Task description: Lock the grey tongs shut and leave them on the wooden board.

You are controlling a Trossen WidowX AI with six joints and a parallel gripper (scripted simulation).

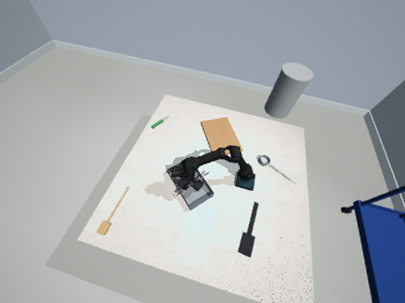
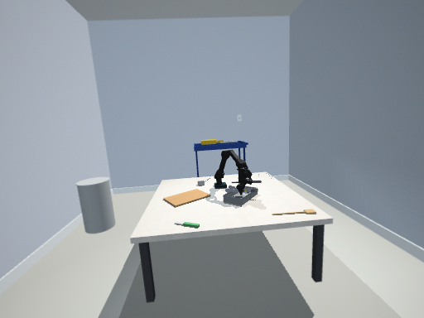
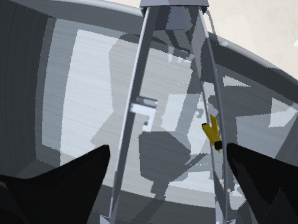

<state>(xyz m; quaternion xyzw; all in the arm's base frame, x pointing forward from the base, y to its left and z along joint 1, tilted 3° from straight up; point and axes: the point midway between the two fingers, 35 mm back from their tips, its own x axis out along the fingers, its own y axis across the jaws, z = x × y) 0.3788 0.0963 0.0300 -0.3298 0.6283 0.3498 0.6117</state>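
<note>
My gripper tip is 1 cm to the left of the grey roasting tin, 1 cm past it and 1 cm above it. The rest, counted from my gripper tip: wooden board 46 cm to the right, 20 cm behind, 3 cm below; then black spatula 40 cm behind, 24 cm to the left, 4 cm below; then green-handled tool 54 cm to the right, 31 cm ahead, 3 cm below.
</note>
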